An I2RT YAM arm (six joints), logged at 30 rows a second.
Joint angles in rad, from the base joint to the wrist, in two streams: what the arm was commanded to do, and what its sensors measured. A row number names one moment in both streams.
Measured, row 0:
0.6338, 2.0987, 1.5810, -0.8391, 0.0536, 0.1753
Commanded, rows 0 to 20:
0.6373, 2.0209, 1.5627, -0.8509, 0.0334, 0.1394
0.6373, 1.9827, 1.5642, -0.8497, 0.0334, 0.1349
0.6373, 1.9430, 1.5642, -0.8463, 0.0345, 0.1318
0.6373, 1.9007, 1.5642, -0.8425, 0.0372, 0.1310
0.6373, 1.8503, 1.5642, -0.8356, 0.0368, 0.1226
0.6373, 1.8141, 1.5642, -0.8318, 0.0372, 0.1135
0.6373, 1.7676, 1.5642, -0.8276, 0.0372, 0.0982
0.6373, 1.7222, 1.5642, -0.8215, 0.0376, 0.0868
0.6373, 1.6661, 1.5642, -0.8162, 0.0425, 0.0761
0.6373, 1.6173, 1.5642, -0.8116, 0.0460, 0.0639
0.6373, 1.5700, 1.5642, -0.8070, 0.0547, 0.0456
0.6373, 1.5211, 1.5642, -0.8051, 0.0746, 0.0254
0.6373, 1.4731, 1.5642, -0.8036, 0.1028, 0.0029
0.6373, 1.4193, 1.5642, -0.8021, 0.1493, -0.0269
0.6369, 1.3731, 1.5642, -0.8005, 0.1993, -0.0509
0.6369, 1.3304, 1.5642, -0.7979, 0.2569, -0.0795
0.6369, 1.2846, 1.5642, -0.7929, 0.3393, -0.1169
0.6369, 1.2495, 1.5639, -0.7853, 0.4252, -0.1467
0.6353, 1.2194, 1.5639, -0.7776, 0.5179, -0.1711
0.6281, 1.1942, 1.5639, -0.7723, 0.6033, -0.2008
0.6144, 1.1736, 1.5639, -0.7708, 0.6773, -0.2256
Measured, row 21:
0.6319, 1.2156, 1.5539, -0.7761, 0.3649, -0.1013
